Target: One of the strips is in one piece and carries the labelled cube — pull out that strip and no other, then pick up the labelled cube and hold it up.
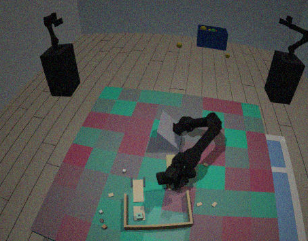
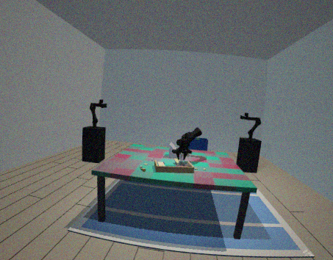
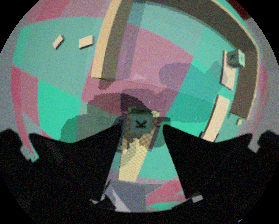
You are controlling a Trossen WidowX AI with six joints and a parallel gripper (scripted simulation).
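Right now the strip is 11 cm behind my gripper tip, 5 cm below it and 2 cm to the right of it.
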